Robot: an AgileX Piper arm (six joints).
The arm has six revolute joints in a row. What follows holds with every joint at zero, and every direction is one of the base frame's.
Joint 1 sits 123.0 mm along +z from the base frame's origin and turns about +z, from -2.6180 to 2.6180 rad.
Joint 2 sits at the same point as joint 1 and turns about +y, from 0.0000 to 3.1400 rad.
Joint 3 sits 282.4 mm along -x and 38.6 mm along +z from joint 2 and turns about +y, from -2.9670 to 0.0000 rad.
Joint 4 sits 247.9 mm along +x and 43.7 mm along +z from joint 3 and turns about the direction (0.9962, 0, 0.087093), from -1.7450 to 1.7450 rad.
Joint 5 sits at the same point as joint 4 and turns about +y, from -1.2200 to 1.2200 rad.
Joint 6 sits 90.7 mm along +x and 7.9 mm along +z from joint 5 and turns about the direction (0.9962, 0, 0.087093), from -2.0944 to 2.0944 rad.
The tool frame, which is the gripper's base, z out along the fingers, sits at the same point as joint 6; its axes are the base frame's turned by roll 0.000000, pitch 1.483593 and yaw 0.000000 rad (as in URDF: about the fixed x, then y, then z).
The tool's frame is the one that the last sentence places.
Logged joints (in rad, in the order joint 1, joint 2, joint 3, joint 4, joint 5, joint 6), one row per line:
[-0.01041, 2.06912, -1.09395, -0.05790, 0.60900, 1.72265]
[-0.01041, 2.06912, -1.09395, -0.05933, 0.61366, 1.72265]
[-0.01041, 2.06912, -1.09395, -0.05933, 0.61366, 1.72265]
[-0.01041, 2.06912, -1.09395, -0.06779, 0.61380, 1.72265]
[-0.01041, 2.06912, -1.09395, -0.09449, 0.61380, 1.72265]
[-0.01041, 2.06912, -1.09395, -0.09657, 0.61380, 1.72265]
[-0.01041, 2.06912, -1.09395, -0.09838, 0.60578, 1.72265]
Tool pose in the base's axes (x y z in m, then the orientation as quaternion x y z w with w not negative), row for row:
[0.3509, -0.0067, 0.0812, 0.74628, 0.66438, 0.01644, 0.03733]
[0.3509, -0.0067, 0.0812, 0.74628, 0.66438, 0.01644, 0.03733]
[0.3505, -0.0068, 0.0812, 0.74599, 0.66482, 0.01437, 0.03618]
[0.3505, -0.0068, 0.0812, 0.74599, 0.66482, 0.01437, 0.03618]
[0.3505, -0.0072, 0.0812, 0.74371, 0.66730, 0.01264, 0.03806]
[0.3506, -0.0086, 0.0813, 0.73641, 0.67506, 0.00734, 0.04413]
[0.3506, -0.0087, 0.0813, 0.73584, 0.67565, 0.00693, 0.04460]
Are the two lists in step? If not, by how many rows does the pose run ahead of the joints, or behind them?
The pose runs 1 row behind the joints: the pose in row i belongs to the joints in row i - 1.
